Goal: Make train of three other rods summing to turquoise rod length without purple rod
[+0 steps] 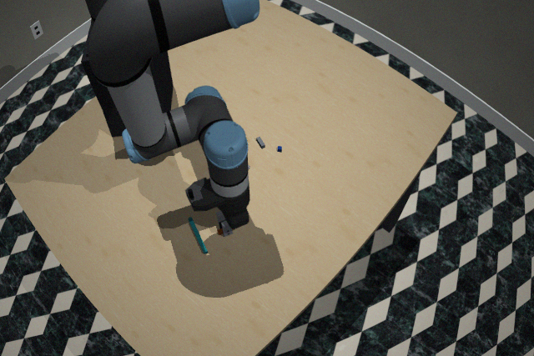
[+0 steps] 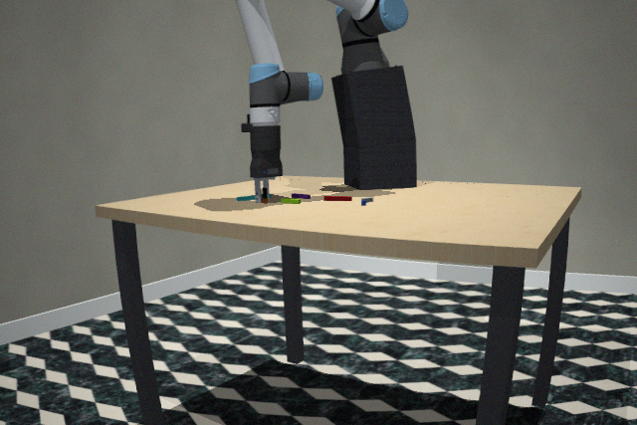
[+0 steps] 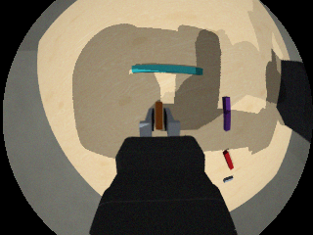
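Right now the orange rod is 10 mm below my hand. The rest, counted from my hand: lime rod: 30 mm behind, 70 mm to the left, 10 mm below; then purple rod: 110 mm behind, 30 mm to the left, 10 mm below; then turquoise rod: 30 mm behind, 60 mm to the right, 10 mm below.
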